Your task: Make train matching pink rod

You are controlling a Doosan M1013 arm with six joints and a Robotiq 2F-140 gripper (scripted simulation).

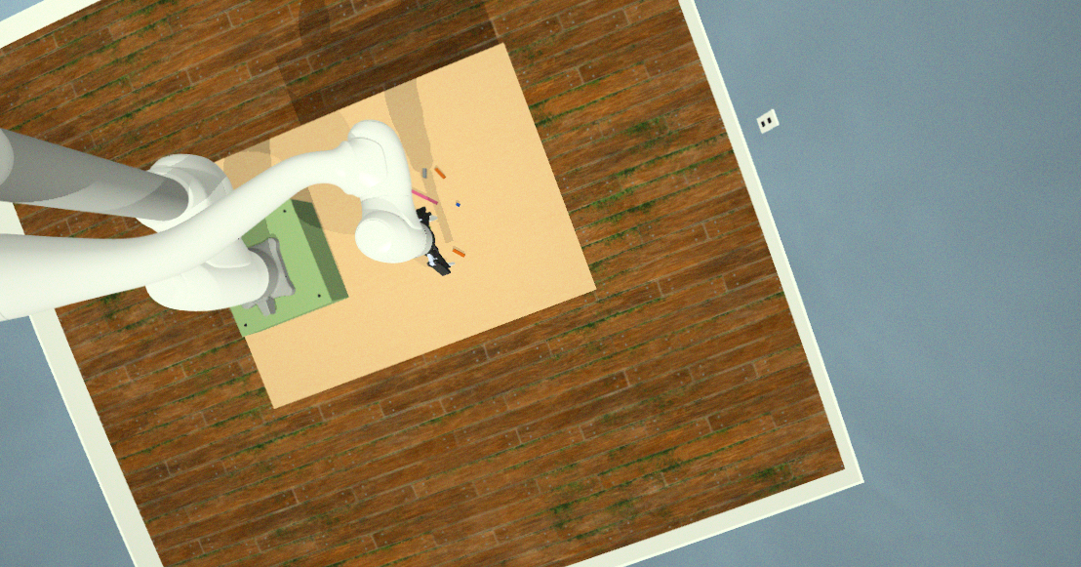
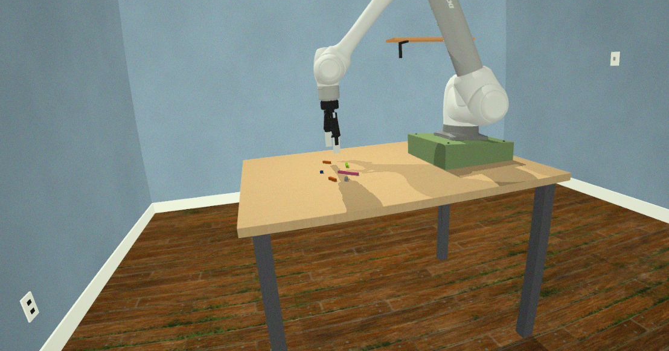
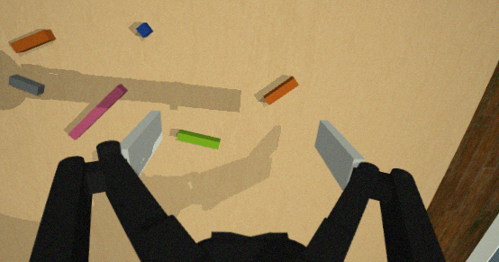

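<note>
The blue rod is 110 mm to the left of my hand, 70 mm below it and 70 mm ahead of it. The rest, counted from my hand: lime rod (70 mm below, 50 mm behind, 40 mm to the left); grey rod (230 mm to the left, 70 mm below, 10 mm behind); pink rod (160 mm to the left, 70 mm below, 30 mm behind).
</note>
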